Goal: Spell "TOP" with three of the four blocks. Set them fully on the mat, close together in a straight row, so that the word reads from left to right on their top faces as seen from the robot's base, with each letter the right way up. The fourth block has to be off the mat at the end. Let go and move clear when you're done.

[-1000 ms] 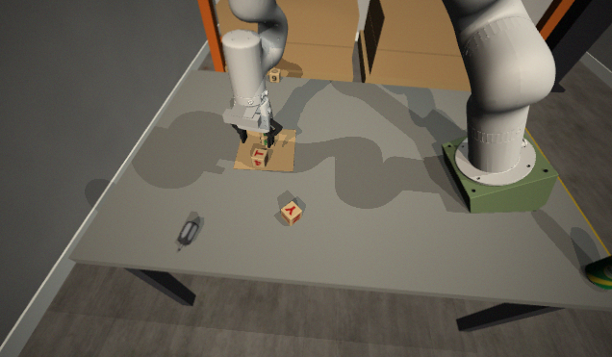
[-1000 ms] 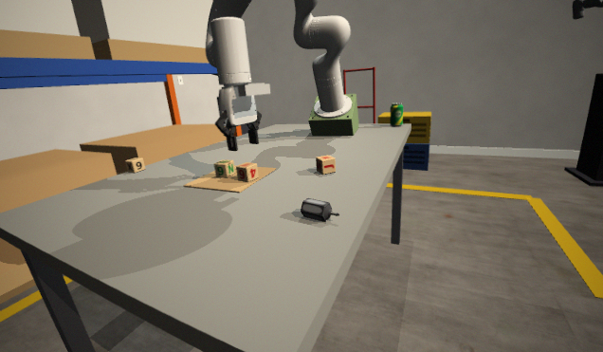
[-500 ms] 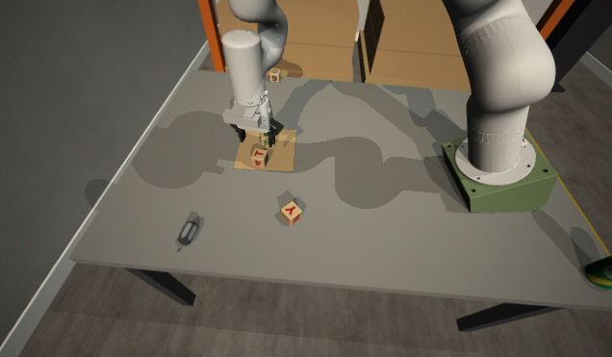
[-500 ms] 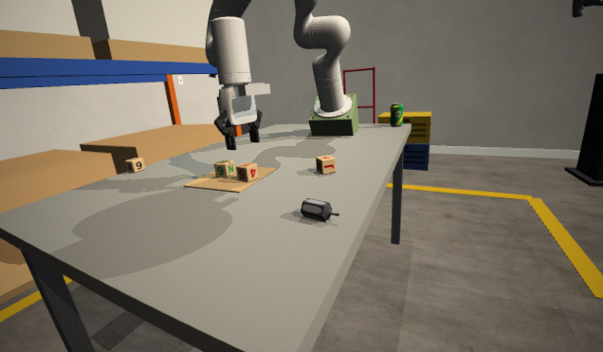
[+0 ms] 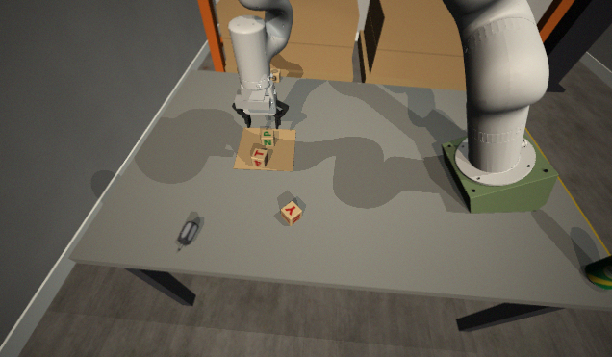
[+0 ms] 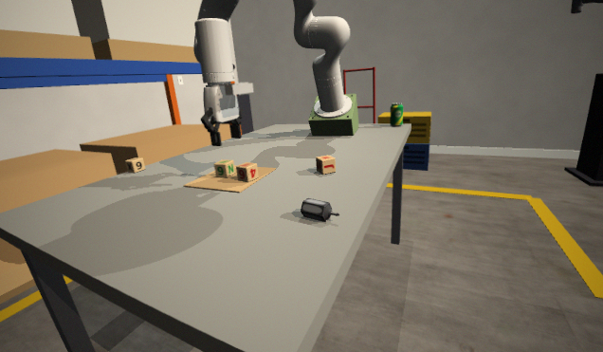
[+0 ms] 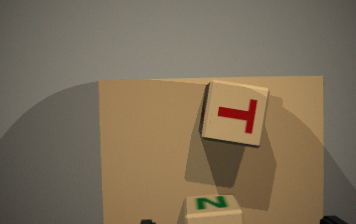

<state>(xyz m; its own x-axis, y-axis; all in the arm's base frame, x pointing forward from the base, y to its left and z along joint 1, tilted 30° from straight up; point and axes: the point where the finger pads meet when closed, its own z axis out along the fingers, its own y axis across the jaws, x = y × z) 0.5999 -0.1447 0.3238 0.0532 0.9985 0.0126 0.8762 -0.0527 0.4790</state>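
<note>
My hand is 30 mm to the left of the P block and 100 mm above it. Also, from my hand: dark motor (180 mm ahead, 340 mm to the left, 110 mm below); tan mat (120 mm below); green can (920 mm behind, 430 mm to the left, 60 mm below).
</note>
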